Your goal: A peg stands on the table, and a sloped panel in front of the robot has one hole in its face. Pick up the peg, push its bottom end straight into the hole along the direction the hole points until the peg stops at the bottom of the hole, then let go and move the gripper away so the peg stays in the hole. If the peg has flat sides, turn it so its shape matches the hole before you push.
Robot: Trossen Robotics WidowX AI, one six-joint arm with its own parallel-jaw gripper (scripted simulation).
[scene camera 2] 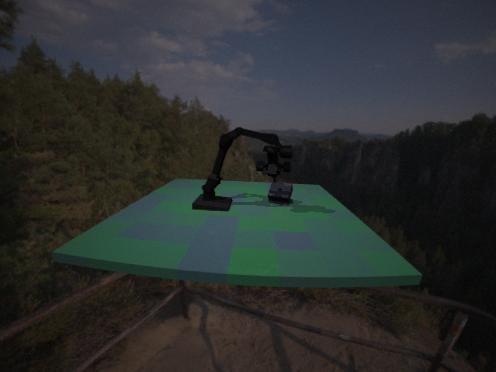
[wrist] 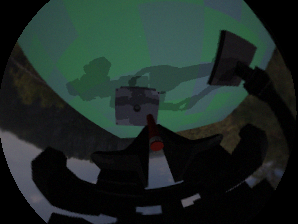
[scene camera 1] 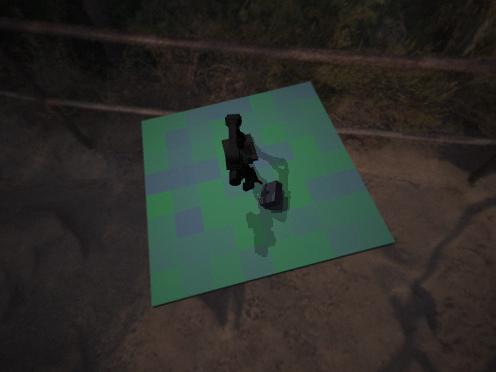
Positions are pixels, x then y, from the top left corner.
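My gripper [wrist: 152, 127]: carrying a red peg.
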